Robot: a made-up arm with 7 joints.
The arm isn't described. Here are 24 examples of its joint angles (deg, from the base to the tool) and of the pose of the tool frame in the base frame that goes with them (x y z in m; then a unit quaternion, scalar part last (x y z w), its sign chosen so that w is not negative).
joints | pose
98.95 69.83 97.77 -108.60 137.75 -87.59 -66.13 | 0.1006 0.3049 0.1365 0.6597 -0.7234 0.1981 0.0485
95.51 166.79 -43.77 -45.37 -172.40 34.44 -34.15 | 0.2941 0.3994 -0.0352 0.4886 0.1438 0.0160 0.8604
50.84 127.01 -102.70 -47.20 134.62 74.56 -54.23 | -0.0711 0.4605 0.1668 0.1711 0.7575 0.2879 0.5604
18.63 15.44 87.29 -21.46 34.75 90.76 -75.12 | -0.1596 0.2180 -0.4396 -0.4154 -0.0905 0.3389 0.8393
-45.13 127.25 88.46 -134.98 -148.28 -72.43 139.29 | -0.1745 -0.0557 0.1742 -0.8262 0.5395 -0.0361 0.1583
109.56 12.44 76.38 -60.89 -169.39 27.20 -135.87 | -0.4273 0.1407 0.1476 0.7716 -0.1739 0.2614 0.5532
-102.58 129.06 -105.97 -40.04 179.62 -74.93 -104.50 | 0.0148 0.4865 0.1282 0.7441 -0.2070 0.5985 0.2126
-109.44 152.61 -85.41 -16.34 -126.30 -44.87 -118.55 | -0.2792 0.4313 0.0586 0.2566 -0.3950 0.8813 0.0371
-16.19 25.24 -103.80 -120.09 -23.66 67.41 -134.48 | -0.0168 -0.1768 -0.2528 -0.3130 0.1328 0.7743 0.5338
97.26 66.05 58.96 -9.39 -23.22 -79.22 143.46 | -0.3334 0.3633 0.1556 0.1607 -0.3860 0.6386 0.6460
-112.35 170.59 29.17 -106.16 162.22 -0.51 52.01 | -0.3265 -0.0712 0.1254 -0.4172 -0.7736 -0.4742 0.0516
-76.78 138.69 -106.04 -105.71 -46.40 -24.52 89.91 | 0.1256 0.3356 0.0022 0.2188 -0.3249 -0.3861 0.8352
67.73 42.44 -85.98 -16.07 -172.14 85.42 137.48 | -0.4612 0.1891 -0.1379 -0.4075 -0.2191 -0.5059 0.7280
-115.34 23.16 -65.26 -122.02 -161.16 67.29 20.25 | 0.0841 -0.2804 0.0738 -0.2645 0.6015 -0.4724 0.5875
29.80 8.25 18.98 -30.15 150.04 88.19 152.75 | -0.1350 0.1131 -0.4805 0.2285 -0.6318 -0.3266 0.6648
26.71 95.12 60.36 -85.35 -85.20 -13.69 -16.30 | 0.2035 0.3055 0.2011 -0.8098 -0.1721 0.5593 0.0421
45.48 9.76 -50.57 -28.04 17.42 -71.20 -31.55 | -0.2815 -0.0395 -0.4271 -0.0602 -0.4585 -0.2640 0.8464
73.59 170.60 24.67 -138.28 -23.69 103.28 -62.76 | 0.1623 0.0118 -0.1759 -0.6524 -0.2073 0.6675 0.2929
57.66 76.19 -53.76 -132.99 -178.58 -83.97 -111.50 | -0.1031 0.0473 -0.2345 0.2569 0.2771 0.0090 0.9258
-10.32 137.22 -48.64 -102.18 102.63 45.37 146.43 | 0.2089 0.3013 0.0472 0.0255 -0.2581 0.9294 0.2627
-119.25 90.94 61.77 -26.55 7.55 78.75 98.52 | 0.0295 0.4486 0.2489 -0.7811 -0.2230 0.5830 0.0157
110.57 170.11 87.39 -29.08 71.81 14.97 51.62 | 0.4606 0.1884 -0.1221 0.0681 -0.4889 0.1860 0.8495
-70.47 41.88 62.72 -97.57 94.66 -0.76 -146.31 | 0.1665 0.2860 0.1946 0.6395 -0.7003 0.3065 0.0815
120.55 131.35 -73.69 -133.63 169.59 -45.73 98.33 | -0.1945 0.1436 0.0901 0.7523 -0.1834 0.6306 0.0522
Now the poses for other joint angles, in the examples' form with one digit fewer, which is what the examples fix.
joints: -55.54 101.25 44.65 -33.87 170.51 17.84 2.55
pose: 0.036 0.431 0.268 0.723 0.660 -0.137 0.155
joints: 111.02 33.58 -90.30 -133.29 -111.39 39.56 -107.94
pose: -0.133 -0.221 -0.025 0.164 -0.143 -0.975 0.043
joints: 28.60 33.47 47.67 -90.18 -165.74 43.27 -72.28
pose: 0.069 0.359 -0.176 -0.359 -0.837 0.287 0.296
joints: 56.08 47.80 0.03 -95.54 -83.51 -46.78 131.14
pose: -0.021 0.238 -0.308 -0.226 -0.104 0.008 0.969
